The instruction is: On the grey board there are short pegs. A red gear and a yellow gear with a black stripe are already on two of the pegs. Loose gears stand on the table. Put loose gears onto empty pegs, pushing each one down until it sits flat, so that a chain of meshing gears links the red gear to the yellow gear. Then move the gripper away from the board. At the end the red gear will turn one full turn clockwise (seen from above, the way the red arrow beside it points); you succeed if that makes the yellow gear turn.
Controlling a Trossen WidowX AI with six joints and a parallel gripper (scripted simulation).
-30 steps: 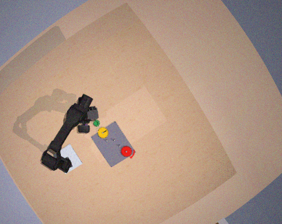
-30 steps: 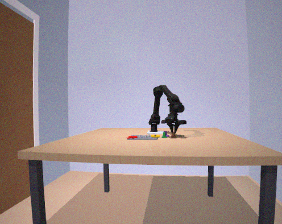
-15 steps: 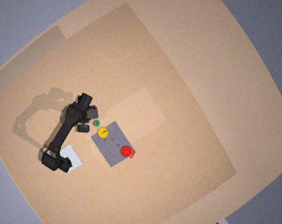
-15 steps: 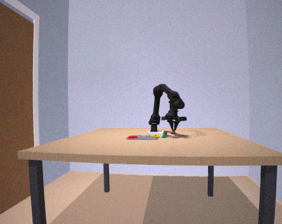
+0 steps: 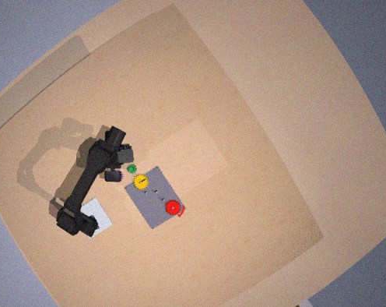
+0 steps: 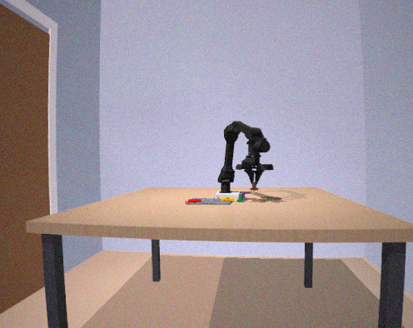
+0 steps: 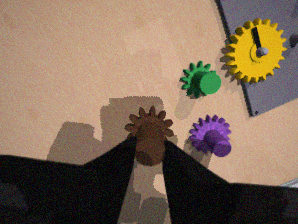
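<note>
My gripper tip is 11 cm short of the red gear, 28 cm to the left of it and 7 cm above it. Also, from my gripper tip: brown gear 1 cm below; then green gear 2 cm ahead, 7 cm to the right, 7 cm below; then purple gear 5 cm behind, 7 cm to the right, 7 cm below.
</note>
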